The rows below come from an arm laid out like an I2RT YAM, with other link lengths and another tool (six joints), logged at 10 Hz.
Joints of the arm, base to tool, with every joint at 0 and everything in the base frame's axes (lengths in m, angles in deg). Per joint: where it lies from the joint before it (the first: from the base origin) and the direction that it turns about. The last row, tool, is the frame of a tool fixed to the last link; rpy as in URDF.
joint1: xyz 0 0 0.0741 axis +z
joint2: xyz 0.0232 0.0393 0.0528 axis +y
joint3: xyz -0.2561 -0.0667 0 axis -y
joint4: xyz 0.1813 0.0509 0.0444 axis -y
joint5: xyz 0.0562 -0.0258 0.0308 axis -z
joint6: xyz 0.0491 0 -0.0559 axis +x
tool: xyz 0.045 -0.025 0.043 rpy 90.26 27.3 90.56
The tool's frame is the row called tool.
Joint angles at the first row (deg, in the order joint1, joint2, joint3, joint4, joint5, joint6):
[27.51, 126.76, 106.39, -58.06, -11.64, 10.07]
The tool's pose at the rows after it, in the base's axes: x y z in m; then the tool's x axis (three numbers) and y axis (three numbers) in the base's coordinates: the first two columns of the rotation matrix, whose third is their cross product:
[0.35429, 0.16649, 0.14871, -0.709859, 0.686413, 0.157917, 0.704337, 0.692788, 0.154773]
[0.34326, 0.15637, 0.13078, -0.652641, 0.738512, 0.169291, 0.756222, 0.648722, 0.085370]
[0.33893, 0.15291, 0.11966, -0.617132, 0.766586, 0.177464, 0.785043, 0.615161, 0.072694]
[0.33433, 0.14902, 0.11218, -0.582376, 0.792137, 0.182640, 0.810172, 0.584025, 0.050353]
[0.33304, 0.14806, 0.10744, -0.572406, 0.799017, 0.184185, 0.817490, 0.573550, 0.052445]
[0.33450, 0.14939, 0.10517, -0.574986, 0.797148, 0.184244, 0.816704, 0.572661, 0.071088]
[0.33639, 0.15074, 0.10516, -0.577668, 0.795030, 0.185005, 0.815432, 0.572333, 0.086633]
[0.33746, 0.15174, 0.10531, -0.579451, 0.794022, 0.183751, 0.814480, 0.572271, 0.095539]
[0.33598, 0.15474, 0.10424, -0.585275, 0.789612, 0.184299, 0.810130, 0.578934, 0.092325]
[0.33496, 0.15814, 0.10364, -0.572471, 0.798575, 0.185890, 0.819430, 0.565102, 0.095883]
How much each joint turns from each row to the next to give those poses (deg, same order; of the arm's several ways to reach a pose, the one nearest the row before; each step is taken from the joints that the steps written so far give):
[0.02, 0.44, -2.10, -3.06, 0.72, 0.13]
[-0.02, 0.00, -5.07, 1.74, 0.77, 3.82]
[0.02, 0.02, -3.34, 3.02, -0.20, 2.58]
[0.00, 0.09, -2.10, 1.29, 0.00, 2.32]
[0.00, 0.00, -1.53, 1.77, -0.09, 0.74]
[0.04, 0.00, -0.81, 1.88, -0.15, 0.07]
[0.00, 0.00, -0.07, 0.94, -0.17, -0.03]
[0.07, -0.01, 0.00, 0.53, 0.00, 0.05]
[0.52, 0.18, 0.00, 0.00, 0.00, 0.06]
[0.68, 0.09, 0.00, 0.59, 0.00, 1.66]

